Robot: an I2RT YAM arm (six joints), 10 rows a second.
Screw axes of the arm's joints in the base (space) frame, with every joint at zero. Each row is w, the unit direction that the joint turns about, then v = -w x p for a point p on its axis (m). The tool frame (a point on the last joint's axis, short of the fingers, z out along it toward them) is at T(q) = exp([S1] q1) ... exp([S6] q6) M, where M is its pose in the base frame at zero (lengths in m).
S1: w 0 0 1 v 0.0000 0.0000 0.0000
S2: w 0 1 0 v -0.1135 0.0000 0.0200
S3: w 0 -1 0 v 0.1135 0.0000 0.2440
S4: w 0 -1 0 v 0.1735 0.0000 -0.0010
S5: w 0 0 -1 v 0.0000 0.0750 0.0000
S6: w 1 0 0 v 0.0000 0.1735 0.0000
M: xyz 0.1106 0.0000 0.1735 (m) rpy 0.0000 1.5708 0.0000 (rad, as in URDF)
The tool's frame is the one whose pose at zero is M.
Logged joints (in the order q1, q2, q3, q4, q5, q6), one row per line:
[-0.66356, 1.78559, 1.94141, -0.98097, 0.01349, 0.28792]
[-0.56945, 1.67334, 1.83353, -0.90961, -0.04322, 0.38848]
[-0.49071, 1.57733, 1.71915, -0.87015, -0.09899, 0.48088]
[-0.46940, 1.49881, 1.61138, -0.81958, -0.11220, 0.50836]
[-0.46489, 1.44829, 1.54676, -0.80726, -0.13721, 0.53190]
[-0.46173, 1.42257, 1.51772, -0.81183, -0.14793, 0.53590]
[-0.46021, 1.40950, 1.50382, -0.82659, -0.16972, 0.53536]
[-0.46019, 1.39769, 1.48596, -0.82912, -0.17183, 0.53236]
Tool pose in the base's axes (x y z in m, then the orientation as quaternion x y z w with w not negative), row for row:
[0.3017, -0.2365, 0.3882, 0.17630, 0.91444, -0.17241, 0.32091]
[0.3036, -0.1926, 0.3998, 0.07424, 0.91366, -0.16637, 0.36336]
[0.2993, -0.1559, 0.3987, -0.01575, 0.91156, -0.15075, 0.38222]
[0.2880, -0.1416, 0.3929, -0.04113, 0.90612, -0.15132, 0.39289]
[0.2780, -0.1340, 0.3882, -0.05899, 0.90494, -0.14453, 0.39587]
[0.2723, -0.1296, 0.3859, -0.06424, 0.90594, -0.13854, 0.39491]
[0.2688, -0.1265, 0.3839, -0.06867, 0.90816, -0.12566, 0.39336]
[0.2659, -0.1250, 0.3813, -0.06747, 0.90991, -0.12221, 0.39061]
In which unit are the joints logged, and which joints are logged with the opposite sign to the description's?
The joints are logged in radians. Opposite sign: q6.
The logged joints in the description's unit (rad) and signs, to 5 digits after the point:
[-0.66356, 1.78559, 1.94141, -0.98097, 0.01349, -0.28792]
[-0.56945, 1.67334, 1.83353, -0.90961, -0.04322, -0.38848]
[-0.49071, 1.57733, 1.71915, -0.87015, -0.09899, -0.48088]
[-0.46940, 1.49881, 1.61138, -0.81958, -0.11220, -0.50836]
[-0.46489, 1.44829, 1.54676, -0.80726, -0.13721, -0.53190]
[-0.46173, 1.42257, 1.51772, -0.81183, -0.14793, -0.53590]
[-0.46021, 1.40950, 1.50382, -0.82659, -0.16972, -0.53536]
[-0.46019, 1.39769, 1.48596, -0.82912, -0.17183, -0.53236]

